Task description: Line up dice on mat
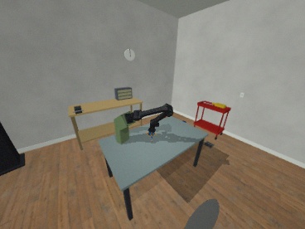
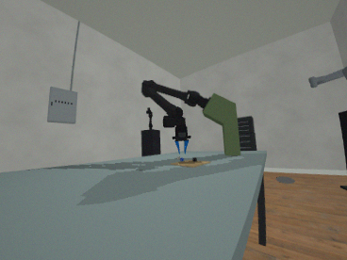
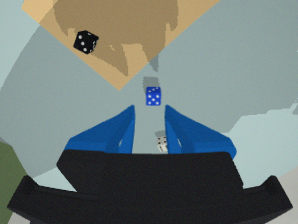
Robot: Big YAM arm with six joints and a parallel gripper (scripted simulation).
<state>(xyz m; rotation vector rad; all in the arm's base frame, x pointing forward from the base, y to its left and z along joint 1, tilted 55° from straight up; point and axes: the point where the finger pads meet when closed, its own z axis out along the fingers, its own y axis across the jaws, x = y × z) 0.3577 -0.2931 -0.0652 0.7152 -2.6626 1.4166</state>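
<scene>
The blue die is 4 cm below my hand. The rest, counted from my hand: black die: 8 cm to the left, 4 cm below, 3 cm ahead; white die: 6 cm behind, 5 cm to the right, 4 cm below; tan mat: 8 cm ahead, 7 cm to the left, 5 cm below.
</scene>
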